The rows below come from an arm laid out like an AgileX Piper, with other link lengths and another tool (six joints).
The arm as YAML. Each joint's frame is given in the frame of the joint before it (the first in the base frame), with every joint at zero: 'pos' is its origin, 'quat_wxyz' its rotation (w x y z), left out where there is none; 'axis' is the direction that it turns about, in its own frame. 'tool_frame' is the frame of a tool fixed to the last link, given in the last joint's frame.
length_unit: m
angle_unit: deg
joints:
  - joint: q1
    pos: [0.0, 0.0, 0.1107]
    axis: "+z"
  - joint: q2
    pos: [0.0, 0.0, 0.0]
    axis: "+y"
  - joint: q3
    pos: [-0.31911, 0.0, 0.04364]
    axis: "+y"
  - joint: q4
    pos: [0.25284, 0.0, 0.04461]
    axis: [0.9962, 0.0, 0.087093]
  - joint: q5
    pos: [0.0, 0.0, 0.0]
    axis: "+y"
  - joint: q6
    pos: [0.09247, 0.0, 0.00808]
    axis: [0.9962, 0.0, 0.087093]
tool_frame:
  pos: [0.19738, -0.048, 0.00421]
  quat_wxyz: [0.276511, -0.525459, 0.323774, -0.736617]
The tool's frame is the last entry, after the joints.
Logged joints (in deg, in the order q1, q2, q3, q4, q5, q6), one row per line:
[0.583, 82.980, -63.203, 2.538, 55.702, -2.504]
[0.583, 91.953, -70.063, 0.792, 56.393, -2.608]
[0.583, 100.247, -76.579, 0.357, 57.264, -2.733]
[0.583, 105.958, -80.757, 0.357, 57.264, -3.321]
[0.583, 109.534, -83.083, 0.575, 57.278, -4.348]
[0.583, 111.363, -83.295, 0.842, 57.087, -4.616]
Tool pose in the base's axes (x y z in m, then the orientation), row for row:
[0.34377, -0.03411, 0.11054, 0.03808, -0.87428, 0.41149, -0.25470]
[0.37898, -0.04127, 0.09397, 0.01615, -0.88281, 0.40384, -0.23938]
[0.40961, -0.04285, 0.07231, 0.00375, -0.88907, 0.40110, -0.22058]
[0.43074, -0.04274, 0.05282, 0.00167, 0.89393, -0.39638, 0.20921]
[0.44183, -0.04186, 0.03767, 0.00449, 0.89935, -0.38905, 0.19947]
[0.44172, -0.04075, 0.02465, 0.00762, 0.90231, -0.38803, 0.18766]
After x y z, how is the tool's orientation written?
As a quaternion, w x y z.
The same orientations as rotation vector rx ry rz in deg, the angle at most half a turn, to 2 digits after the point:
[-153.67, 72.32, -44.77]
[-157.29, 71.95, -42.65]
[-159.65, 72.03, -39.61]
[160.74, -71.27, 37.62]
[161.42, -69.83, 35.80]
[161.63, -69.51, 33.62]

